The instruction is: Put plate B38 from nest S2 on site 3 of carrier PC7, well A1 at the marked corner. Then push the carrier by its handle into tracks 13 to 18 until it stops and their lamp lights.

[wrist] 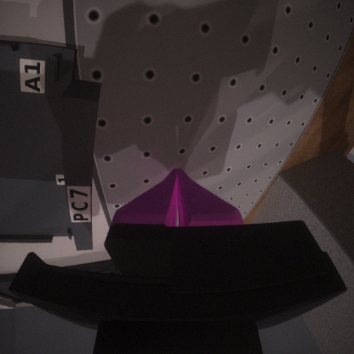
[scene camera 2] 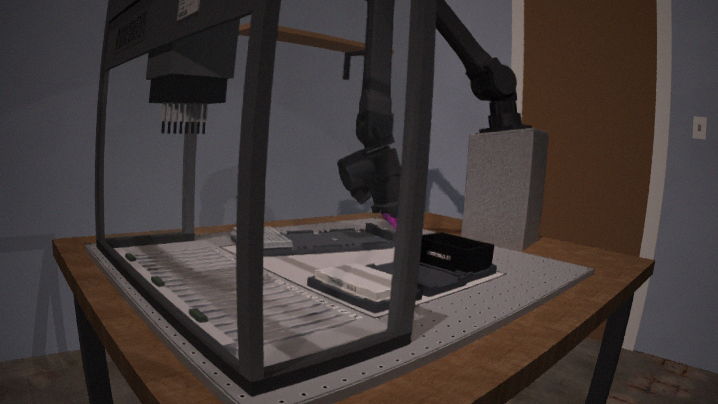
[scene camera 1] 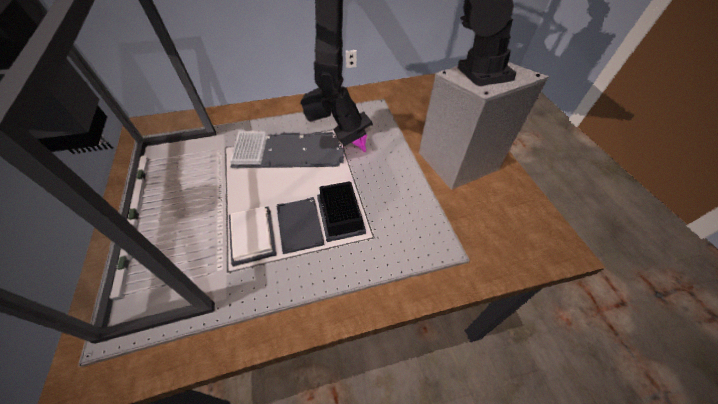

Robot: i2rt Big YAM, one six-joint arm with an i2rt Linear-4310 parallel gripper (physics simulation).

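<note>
The dark grey carrier PC7 (scene camera 1: 286,158) (scene camera 2: 331,243) (wrist: 30,135) lies at the back of the white mat, outside the tracked deck (scene camera 1: 175,221). Its labels "PC7" and "A1" show in the wrist view. A white well plate (scene camera 1: 249,148) (scene camera 2: 275,238) lies flat on the carrier's end nearest the tracks; its label and well A1 cannot be read. The middle front nest (scene camera 1: 301,226) holds no plate. My gripper (scene camera 1: 362,144) (scene camera 2: 391,220) (wrist: 177,175) is shut and empty, its magenta fingertips pointing down beyond the carrier's PC7-labelled end, beside it and apart from it in the wrist view.
A white plate or block (scene camera 1: 249,233) (scene camera 2: 351,283) sits in the left front nest, and a black box (scene camera 1: 341,200) (scene camera 2: 456,251) in the right one. A dark frame (scene camera 1: 173,47) (scene camera 2: 256,200) stands around the tracks, with a pipette head (scene camera 2: 188,90) hanging inside.
</note>
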